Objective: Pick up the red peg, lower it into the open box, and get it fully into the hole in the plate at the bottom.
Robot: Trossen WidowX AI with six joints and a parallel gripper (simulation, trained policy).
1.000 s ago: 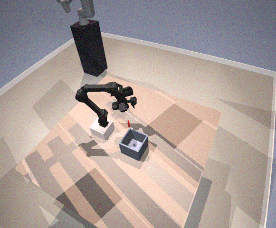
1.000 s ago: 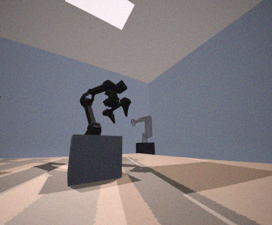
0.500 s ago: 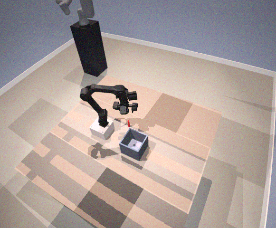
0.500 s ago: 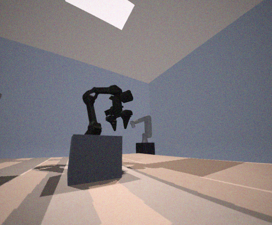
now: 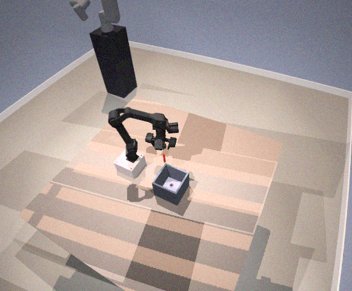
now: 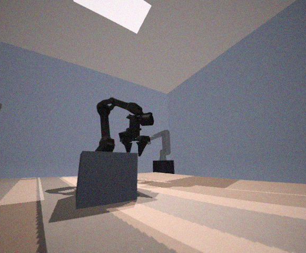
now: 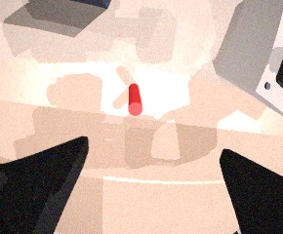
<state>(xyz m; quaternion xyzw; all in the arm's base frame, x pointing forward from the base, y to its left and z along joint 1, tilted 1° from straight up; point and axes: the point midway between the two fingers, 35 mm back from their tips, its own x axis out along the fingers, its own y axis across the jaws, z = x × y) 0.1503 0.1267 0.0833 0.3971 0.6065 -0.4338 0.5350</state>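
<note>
The red peg is 1 cm ahead of my gripper tip and 10 cm below it.
</note>
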